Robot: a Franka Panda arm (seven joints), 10 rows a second.
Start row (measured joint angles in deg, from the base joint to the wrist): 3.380 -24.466 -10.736 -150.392 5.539 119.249 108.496
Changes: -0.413 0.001 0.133 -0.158 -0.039 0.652 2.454; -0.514 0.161 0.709 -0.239 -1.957 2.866 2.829; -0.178 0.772 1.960 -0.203 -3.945 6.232 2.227; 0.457 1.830 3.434 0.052 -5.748 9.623 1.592; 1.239 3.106 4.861 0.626 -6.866 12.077 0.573; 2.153 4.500 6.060 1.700 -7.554 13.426 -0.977; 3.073 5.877 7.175 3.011 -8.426 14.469 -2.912; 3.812 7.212 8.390 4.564 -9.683 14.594 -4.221; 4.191 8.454 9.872 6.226 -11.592 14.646 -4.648; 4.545 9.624 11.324 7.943 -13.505 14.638 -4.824; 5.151 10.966 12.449 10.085 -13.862 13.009 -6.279; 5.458 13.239 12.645 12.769 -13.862 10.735 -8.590; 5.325 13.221 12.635 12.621 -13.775 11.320 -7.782
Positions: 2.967 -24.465 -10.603 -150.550 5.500 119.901 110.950; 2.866 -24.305 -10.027 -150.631 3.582 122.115 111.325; 3.202 -23.694 -8.776 -150.595 1.594 125.481 110.723; 3.837 -22.636 -7.302 -150.340 -0.209 128.872 110.088; 4.619 -21.360 -5.875 -149.766 -1.327 131.326 109.069; 5.533 -19.966 -4.676 -148.692 -2.015 132.675 107.519; 6.453 -18.589 -3.561 -147.381 -2.887 133.718 105.584; 7.192 -17.254 -2.346 -145.828 -4.144 133.843 104.275; 7.571 -16.012 -0.864 -144.166 -6.053 133.895 103.848; 7.925 -14.842 0.588 -142.449 -7.966 133.887 103.672; 8.531 -13.500 1.713 -140.307 -8.323 132.258 102.217; 8.838 -11.227 1.909 -137.623 -8.323 129.984 99.906; 8.705 -11.245 1.899 -137.771 -8.236 130.569 100.714
